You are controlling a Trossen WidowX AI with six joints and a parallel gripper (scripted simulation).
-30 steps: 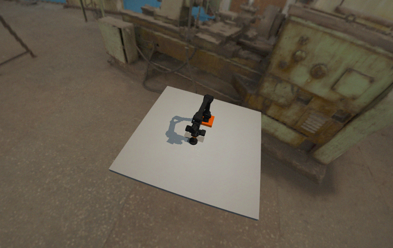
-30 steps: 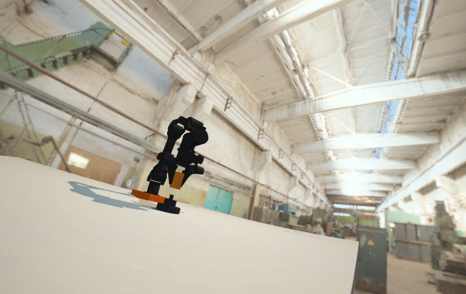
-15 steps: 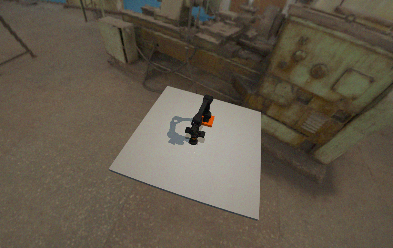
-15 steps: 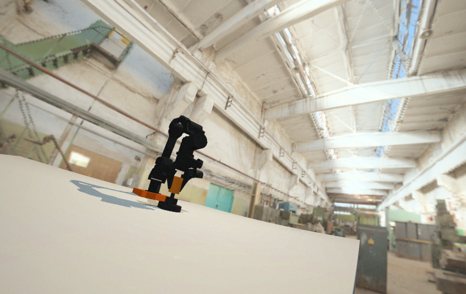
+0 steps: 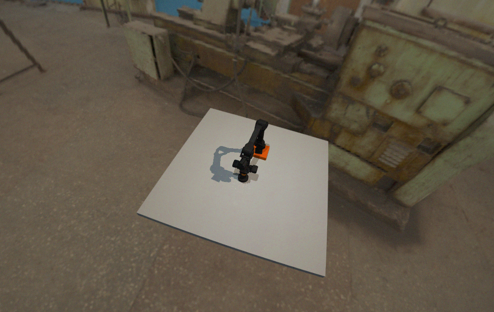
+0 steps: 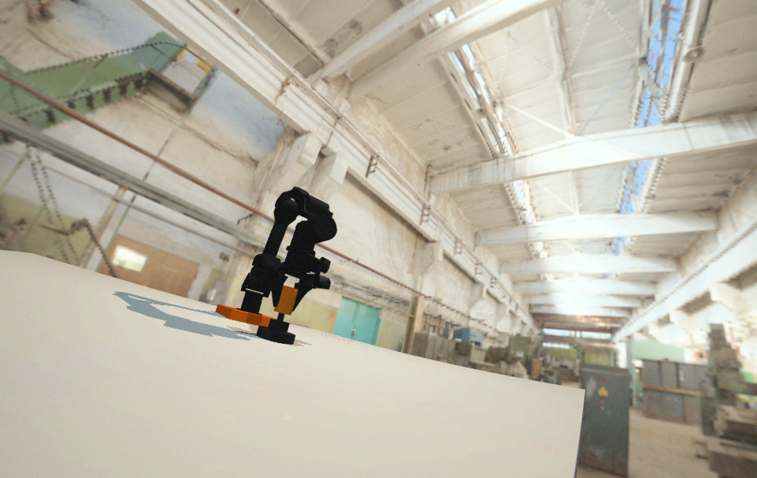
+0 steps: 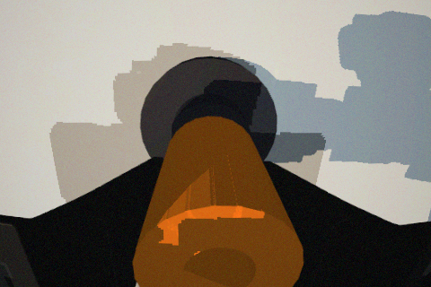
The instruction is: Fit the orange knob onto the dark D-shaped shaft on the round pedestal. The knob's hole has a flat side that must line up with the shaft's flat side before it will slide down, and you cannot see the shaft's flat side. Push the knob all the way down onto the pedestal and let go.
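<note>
Now: the orange knob 20 mm above my gripper tip. From my gripper tip the other things lie so: dark round pedestal: 40 mm below.
</note>
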